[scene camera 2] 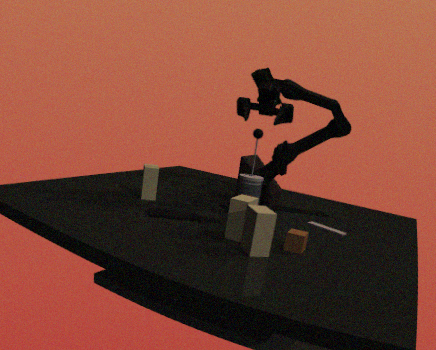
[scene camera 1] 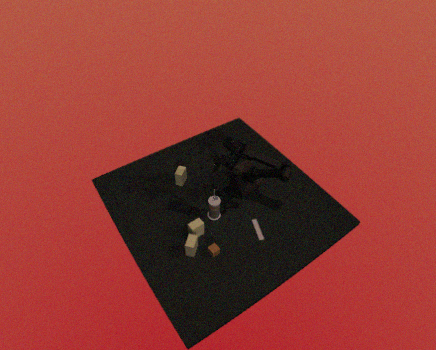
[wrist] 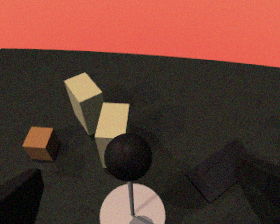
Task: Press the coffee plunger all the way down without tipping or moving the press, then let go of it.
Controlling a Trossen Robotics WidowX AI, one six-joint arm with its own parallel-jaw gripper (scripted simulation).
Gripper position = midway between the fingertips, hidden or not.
Note:
My gripper point(scene camera 2: 259, 122) is open, holding nothing. Also in view: a coffee press point(scene camera 2: 251, 185), an orange cube point(wrist: 41, 143), a pale block point(scene camera 2: 238, 205) and a pale block point(scene camera 2: 259, 225).
My gripper also shows in the wrist view point(wrist: 142, 172).

